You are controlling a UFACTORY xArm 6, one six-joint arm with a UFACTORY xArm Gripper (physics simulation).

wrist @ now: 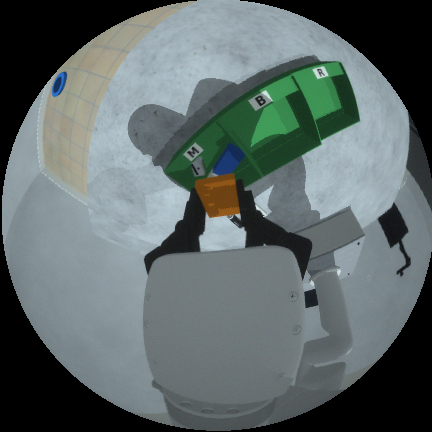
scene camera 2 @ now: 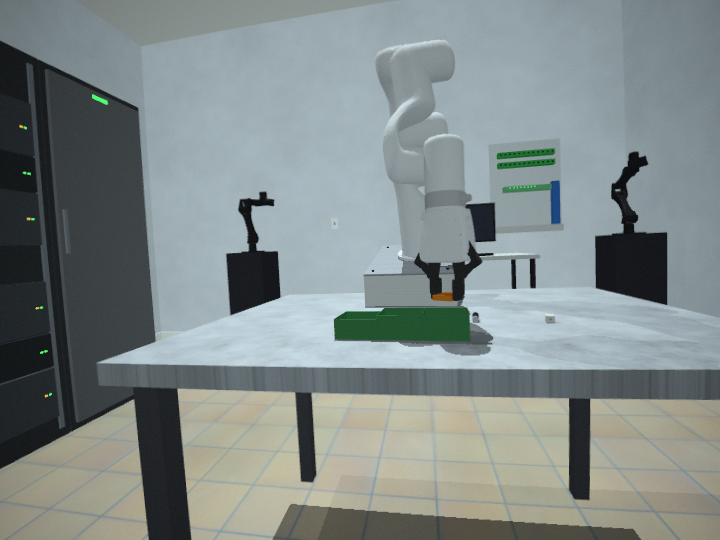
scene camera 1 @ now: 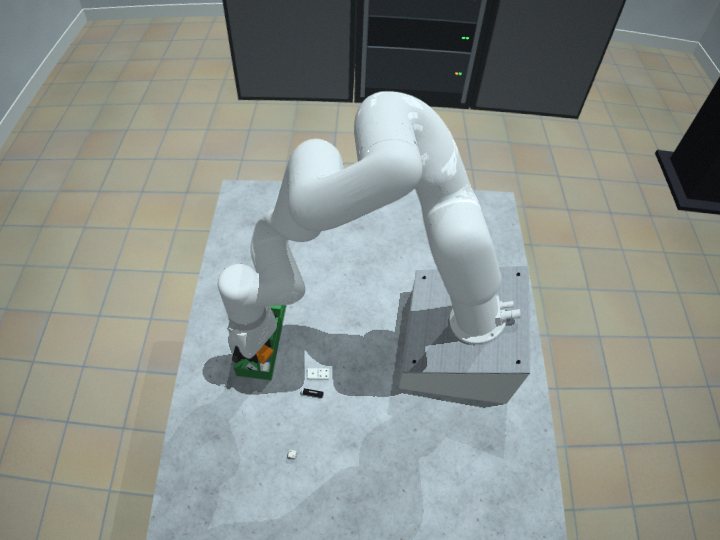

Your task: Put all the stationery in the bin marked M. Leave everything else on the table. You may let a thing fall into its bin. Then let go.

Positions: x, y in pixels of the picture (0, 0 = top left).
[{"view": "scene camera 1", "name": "my gripper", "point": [258, 351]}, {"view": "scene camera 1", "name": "green three-part bin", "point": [240, 369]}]
